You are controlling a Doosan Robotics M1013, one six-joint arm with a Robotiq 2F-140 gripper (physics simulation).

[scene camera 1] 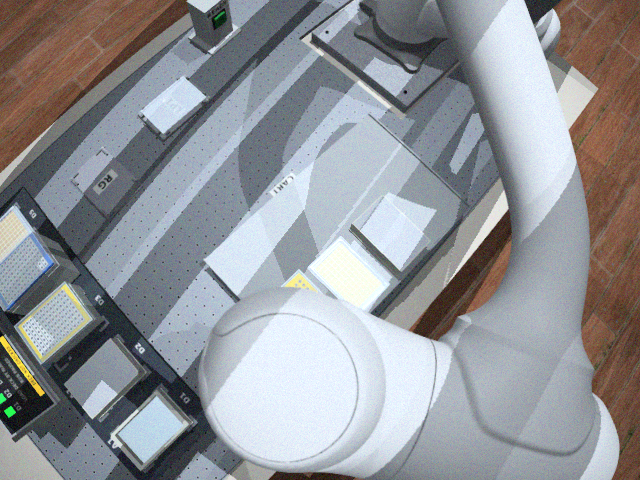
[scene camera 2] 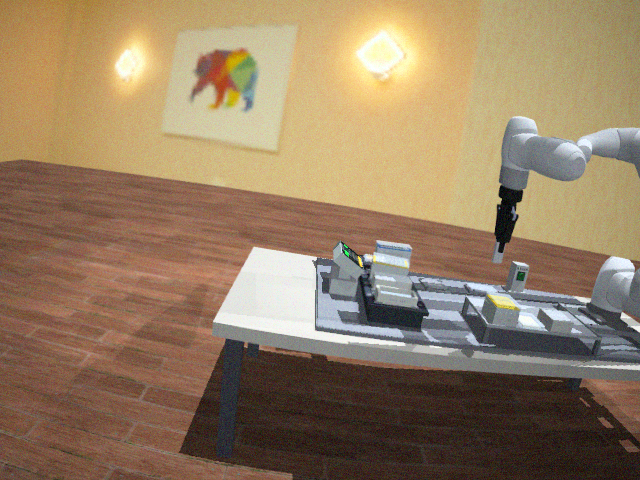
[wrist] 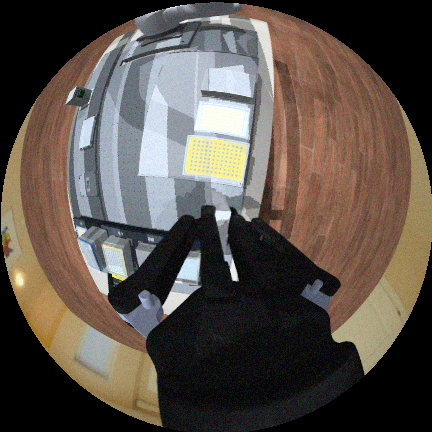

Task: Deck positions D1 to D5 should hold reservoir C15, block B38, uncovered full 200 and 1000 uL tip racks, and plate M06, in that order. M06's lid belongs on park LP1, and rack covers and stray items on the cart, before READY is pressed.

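Frame: origin at the arm's base, x up, y right, z ahead, level; metres.
Where they show: gripper, between the fingertips: [scene camera 2: 496,262] [wrist: 214,201]; arm's base, origin of its link: [scene camera 1: 402,34] [scene camera 2: 602,318].
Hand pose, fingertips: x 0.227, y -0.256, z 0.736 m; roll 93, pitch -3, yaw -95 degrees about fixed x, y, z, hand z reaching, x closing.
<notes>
Things, the pixels of their top centre, and the offset from my fingertips. "pt": a spot on its surface instead.
- light blue reservoir, centre of its top: [scene camera 1: 148,430] [scene camera 2: 396,291] [wrist: 185,270] dz +0.276, dx -0.156, dy +0.084 m
- grey block, centre of its top: [scene camera 1: 100,378] [scene camera 2: 392,277] [wrist: 148,266] dz +0.265, dx -0.145, dy +0.207 m
- yellow-edged tip rack, centre of its top: [scene camera 1: 49,322] [scene camera 2: 391,257] [wrist: 112,263] dz +0.250, dx -0.109, dy +0.336 m
- blue-edged rack, centre of its top: [scene camera 1: 15,268] [scene camera 2: 394,243] [wrist: 87,256] dz +0.222, dx -0.076, dy +0.440 m
- cream-topped plate, a spot on its surface: [scene camera 1: 12,229] pt dz +0.201, dx -0.174, dy +0.573 m
- pale flat piece, centre of its top: [scene camera 1: 173,103] [scene camera 2: 482,287] [wrist: 85,131] dz -0.234, dx -0.227, dy +0.532 m
- READY post, centre of its top: [scene camera 2: 520,263] dz -0.443, dx -0.115, dy +0.610 m
- cart, centre of its top: [scene camera 1: 343,231] [wrist: 198,98] [scene camera 2: 533,316] dz -0.230, dx -0.179, dy +0.052 m
- yellow tip rack, centre of its top: [scene camera 1: 307,314] [wrist: 215,157] [scene camera 2: 503,299] dz -0.062, dx -0.115, dy +0.001 m
- cream-topped item, centre of its top: [scene camera 1: 349,275] [wrist: 222,117] [scene camera 2: 527,318] dz -0.169, dx -0.169, dy -0.010 m
- grey-white box, centre of its top: [scene camera 1: 392,232] [wrist: 228,80] [scene camera 2: 556,315] dz -0.277, dx -0.143, dy -0.021 m
- RG spot, a spot on its surface: [scene camera 1: 105,180] pt dz -0.008, dx -0.237, dy +0.523 m
- status panel, a spot on its surface: [scene camera 1: 20,384] pt dz +0.379, dx -0.129, dy +0.312 m
My gripper [scene camera 2: 497,255] [wrist: 214,201] is shut and empty, high above the table; the arm hides it in scene camera 1. There, the deck holds the light blue reservoir [scene camera 1: 152,427] at D1, a grey block [scene camera 1: 108,369] at D2, a yellow-edged tip rack [scene camera 1: 56,320] [wrist: 116,257] at D3, a blue-edged rack [scene camera 1: 23,266] [wrist: 90,252] beside it and a cream-topped plate [scene camera 1: 12,229] at the far end. Both racks show their tip grids. A pale flat piece [scene camera 1: 173,105] [wrist: 87,132] lies at LP1; whether it is a lid is unclear. The READY post [scene camera 1: 211,25] [scene camera 2: 517,276] [wrist: 78,95] stands upright.
The cart [scene camera 1: 258,245] bears a yellow tip rack [scene camera 1: 299,281] [scene camera 2: 501,303] [wrist: 216,157], a cream-topped item [scene camera 1: 348,271] [wrist: 222,119] and a grey-white box [scene camera 1: 390,232] [scene camera 2: 555,319] [wrist: 230,82]. The RG spot [scene camera 1: 105,180] lies between deck and LP1. A status panel [scene camera 1: 20,384] [scene camera 2: 347,254] stands behind the deck.
</notes>
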